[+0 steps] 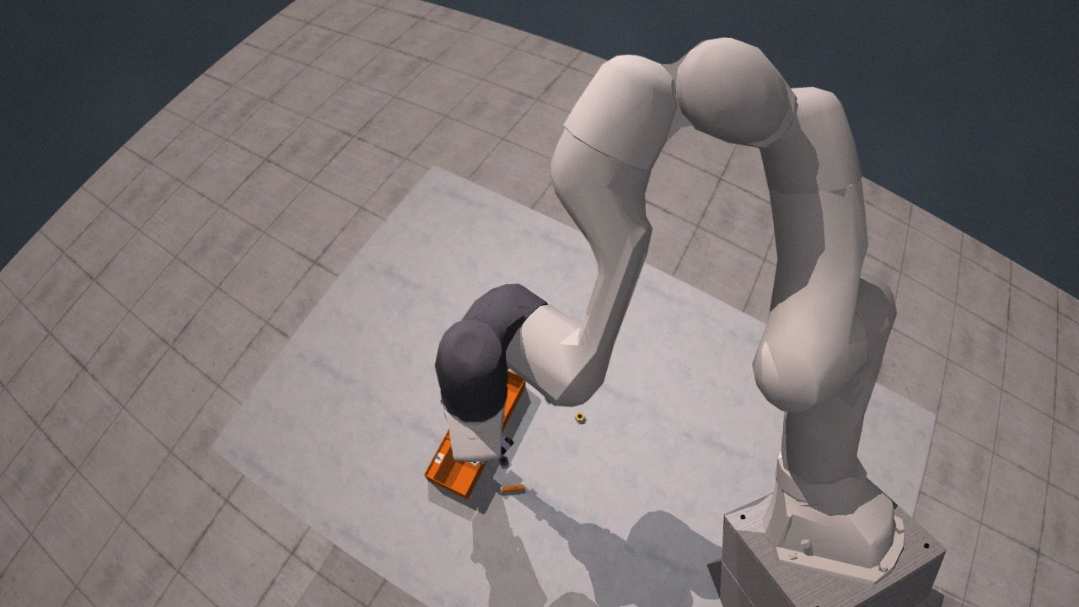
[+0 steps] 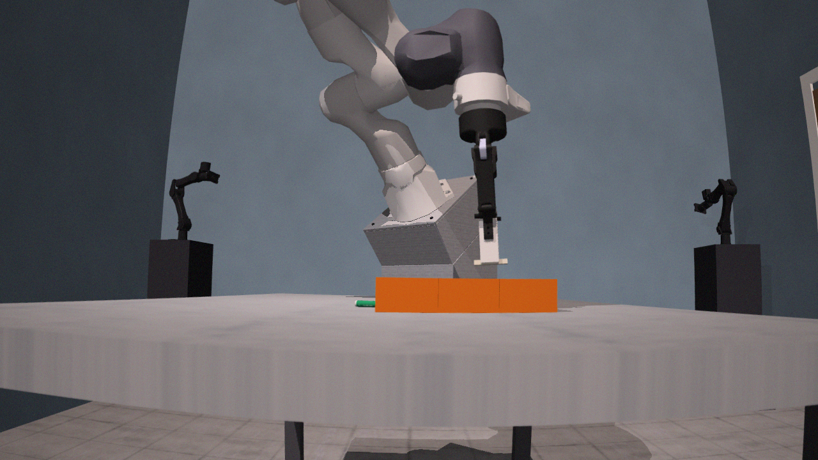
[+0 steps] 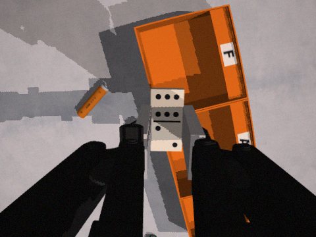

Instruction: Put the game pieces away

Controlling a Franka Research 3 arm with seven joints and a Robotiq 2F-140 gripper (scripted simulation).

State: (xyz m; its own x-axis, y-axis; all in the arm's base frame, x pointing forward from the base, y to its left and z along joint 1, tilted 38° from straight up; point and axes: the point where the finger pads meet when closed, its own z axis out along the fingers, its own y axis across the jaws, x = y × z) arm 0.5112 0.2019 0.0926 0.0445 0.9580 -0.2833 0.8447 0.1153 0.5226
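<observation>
The orange bin lies 8 cm below my hand, 4 cm to the right of it and 4 cm ahead of it. Also, from my hand: orange battery 10 cm below, 8 cm behind, 1 cm to the left; black nut 10 cm below, 3 cm behind, 2 cm to the right; white domino 3 cm below.
</observation>
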